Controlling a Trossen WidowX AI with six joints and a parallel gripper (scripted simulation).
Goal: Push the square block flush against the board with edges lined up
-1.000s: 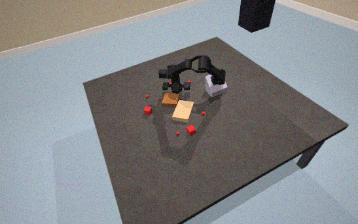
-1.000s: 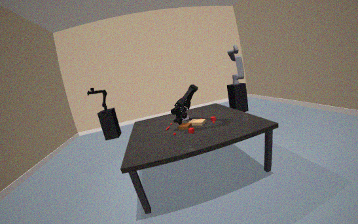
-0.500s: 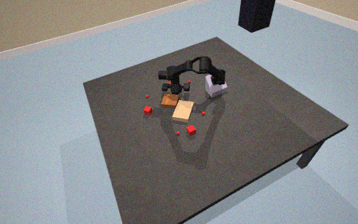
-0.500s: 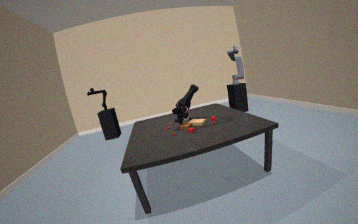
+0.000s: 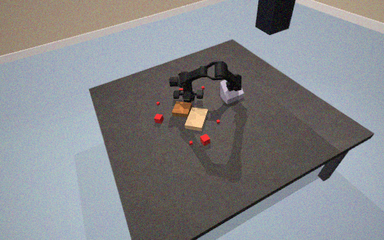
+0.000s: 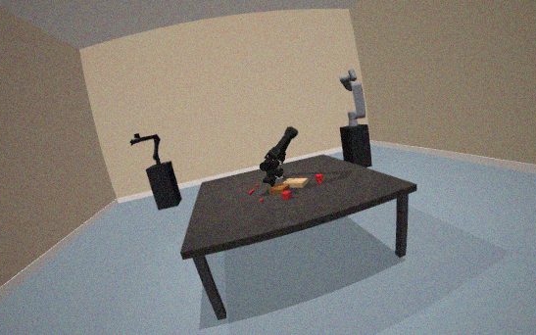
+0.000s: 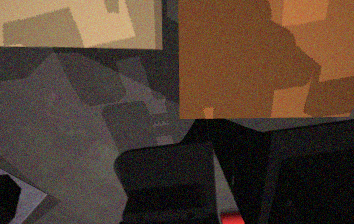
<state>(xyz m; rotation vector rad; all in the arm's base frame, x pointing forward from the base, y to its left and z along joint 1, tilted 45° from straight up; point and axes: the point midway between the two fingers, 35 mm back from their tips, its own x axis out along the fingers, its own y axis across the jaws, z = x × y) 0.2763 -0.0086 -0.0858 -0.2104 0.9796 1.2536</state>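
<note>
The orange square block is 7 cm ahead of my gripper tip, 3 cm to the left of it and 1 cm above it. From my gripper tip the other things lie so: tan board 15 cm to the left, 2 cm ahead, 1 cm above.
</note>
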